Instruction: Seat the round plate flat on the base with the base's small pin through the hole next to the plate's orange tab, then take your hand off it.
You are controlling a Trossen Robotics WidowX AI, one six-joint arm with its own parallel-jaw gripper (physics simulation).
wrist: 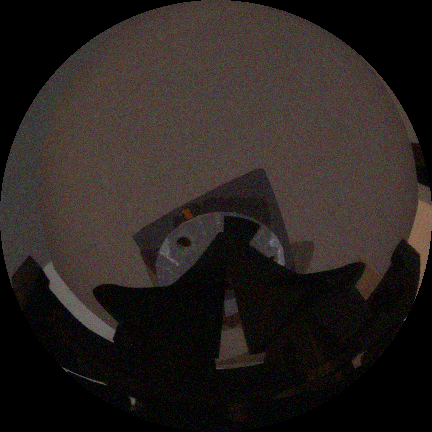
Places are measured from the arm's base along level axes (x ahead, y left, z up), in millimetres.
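Pixels of known places: gripper, fingertip midpoint: [224,237].
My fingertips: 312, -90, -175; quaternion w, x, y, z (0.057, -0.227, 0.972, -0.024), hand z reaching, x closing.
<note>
Behind a point stands the place of what it marks, as x, y, z.
The round plate [202,235] @[325, -85, -173], pale grey and shiny, shows at the centre of the wrist view, partly behind the fingers. Its small orange tab [187,214] @[341, -90, -184] points up and left at the rim, with a dark round hole [184,241] @[336, -67, -185] near it. The dark square base [247,185] @[313, -127, -185] lies beneath the plate, with a corner beyond the rim. My gripper [224,237] @[312, -90, -175] is over the middle of the plate, fingers closed together, and appears shut on it. The grip point is dark and hidden. The base's pin cannot be made out, nor whether the plate lies flat.
The brown-grey table top [215,100] @[366, -186, -209] spreads around the base. A faint dark patch lies just right of the base. A light strip [80,310] shows at the lower left, and a tan area [421,230] shows at the right edge.
</note>
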